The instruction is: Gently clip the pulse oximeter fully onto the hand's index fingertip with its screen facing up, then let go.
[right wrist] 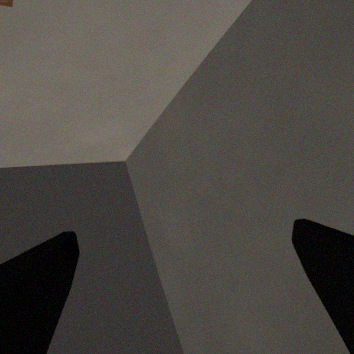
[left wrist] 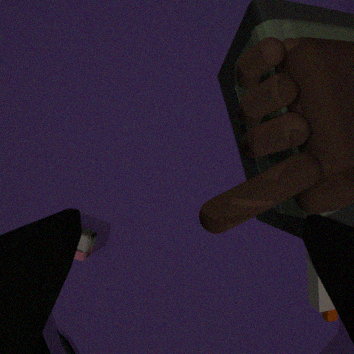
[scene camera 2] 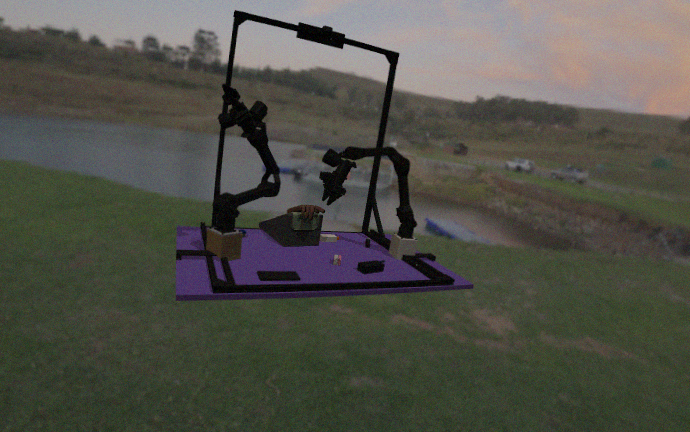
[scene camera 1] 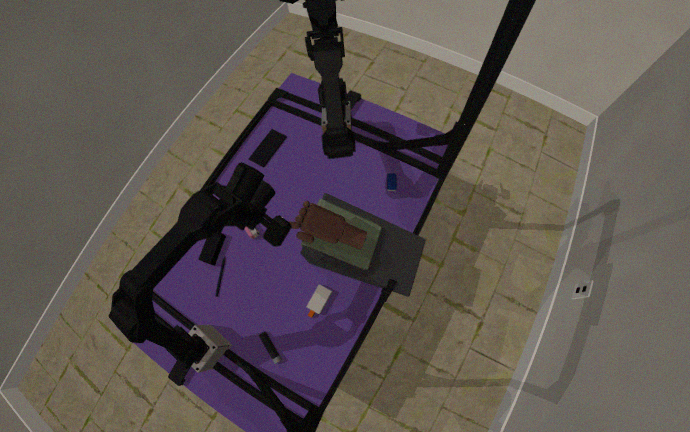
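Pixels of known places: left gripper, between the fingertips: [left wrist: 194, 223] [scene camera 2: 325, 203] [scene camera 1: 271, 215]; right gripper, between the fingertips: [right wrist: 186, 236] [scene camera 2: 226, 90]; left arm's base, origin of its link: [scene camera 2: 405, 236] [scene camera 1: 196, 348]; right arm's base, origin of its link: [scene camera 2: 225, 230].
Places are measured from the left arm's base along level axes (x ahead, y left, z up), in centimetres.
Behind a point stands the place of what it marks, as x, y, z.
Note:
The pulse oximeter [scene camera 1: 252, 232] {37.6, 12.2, -7.4} [scene camera 2: 337, 260] {38.8, 16.5, -8.2}, a small white and pink clip, lies on the purple table; in the left wrist view the oximeter [left wrist: 85, 243] {37.9, 11.5, -7.4} is partly hidden behind a finger. The brown hand [scene camera 1: 323, 223] {50.8, -9.9, 8.5} [scene camera 2: 306, 211] {50.9, -2.3, 7.7} [left wrist: 327, 105] {49.5, -6.0, 10.0} rests on a green pad [scene camera 1: 373, 246] {55.3, -23.3, -0.5} over a dark wedge, its index finger [left wrist: 260, 195] sticking out past the edge with nothing on it. My left gripper [scene camera 2: 332, 201] {43.7, 1.1, 13.1} [left wrist: 194, 223] {43.7, 1.1, 13.1} is open and empty, high above the table, with the fingertip in sight between its fingers. My right gripper [scene camera 2: 223, 104] [right wrist: 186, 236] {90.8, 20.6, 53.6} is open and empty, raised high away from the hand.
A white box [scene camera 1: 319, 299] {33.9, -18.8, -7.7} [scene camera 2: 328, 237] {34.4, -16.5, -8.1} with an orange end, a black pen [scene camera 1: 220, 277] {19.1, 12.2, -9.7}, a black cylinder [scene camera 1: 269, 347] {12.9, -15.4, -8.0}, a blue block [scene camera 1: 391, 182] {78.3, -15.1, -7.3}, a black slab [scene camera 1: 267, 147] {65.5, 31.1, -9.7} [scene camera 2: 278, 275] {65.8, 31.8, -9.7} and a dark block [scene camera 1: 212, 248] {24.9, 20.0, -7.2} [scene camera 2: 370, 266] {26.5, 24.3, -7.3} lie around the hand. Black frame bars edge the table.

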